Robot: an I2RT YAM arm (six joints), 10 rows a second.
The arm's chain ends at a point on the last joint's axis. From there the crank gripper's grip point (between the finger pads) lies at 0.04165 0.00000 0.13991 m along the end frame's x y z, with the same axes.
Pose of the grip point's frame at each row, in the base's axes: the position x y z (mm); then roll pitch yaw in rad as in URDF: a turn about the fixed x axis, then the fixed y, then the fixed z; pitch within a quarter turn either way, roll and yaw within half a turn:
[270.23 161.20 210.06 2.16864 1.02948 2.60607]
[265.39 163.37 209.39 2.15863 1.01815 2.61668]
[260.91 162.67 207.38 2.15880 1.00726 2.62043]
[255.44 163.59 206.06 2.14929 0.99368 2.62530]
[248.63 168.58 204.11 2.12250 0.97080 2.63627]
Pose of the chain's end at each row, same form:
[171.63 85.24 286.33 2.16864 1.02948 2.60607]
[168.82 84.76 285.57 2.15863 1.01815 2.61668]
[165.35 83.30 284.05 2.15880 1.00726 2.62043]
[161.62 82.14 282.70 2.14929 0.99368 2.62530]
[158.57 82.23 279.89 2.12250 0.97080 2.63627]

